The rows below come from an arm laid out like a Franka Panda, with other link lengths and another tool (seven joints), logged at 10 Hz.
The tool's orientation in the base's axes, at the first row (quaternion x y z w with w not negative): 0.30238 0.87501 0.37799 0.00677
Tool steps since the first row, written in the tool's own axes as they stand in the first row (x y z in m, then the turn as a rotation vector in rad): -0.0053 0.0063 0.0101 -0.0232 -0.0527 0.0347; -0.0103 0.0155 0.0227 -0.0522 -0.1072 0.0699; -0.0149 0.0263 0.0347 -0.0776 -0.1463 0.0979; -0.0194 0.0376 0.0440 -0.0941 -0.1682 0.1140; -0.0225 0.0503 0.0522 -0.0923 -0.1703 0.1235; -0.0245 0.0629 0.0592 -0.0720 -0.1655 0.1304; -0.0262 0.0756 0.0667 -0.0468 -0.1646 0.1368; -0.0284 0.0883 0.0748 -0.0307 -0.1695 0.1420
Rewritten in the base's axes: 0.0101 0.0072 -0.0042 -0.0003 -0.0176 -0.0649; 0.0220 0.0177 -0.0081 0.0033 -0.0389 -0.1326; 0.0343 0.0288 -0.0105 0.0103 -0.0548 -0.1841; 0.0461 0.0385 -0.0106 0.0161 -0.0647 -0.2138; 0.0573 0.0490 -0.0087 0.0159 -0.0586 -0.2216; 0.0672 0.0593 -0.0057 0.0034 -0.0407 -0.2189; 0.0771 0.0700 -0.0030 -0.0151 -0.0225 -0.2174; 0.0875 0.0809 -0.0008 -0.0296 -0.0131 -0.2209
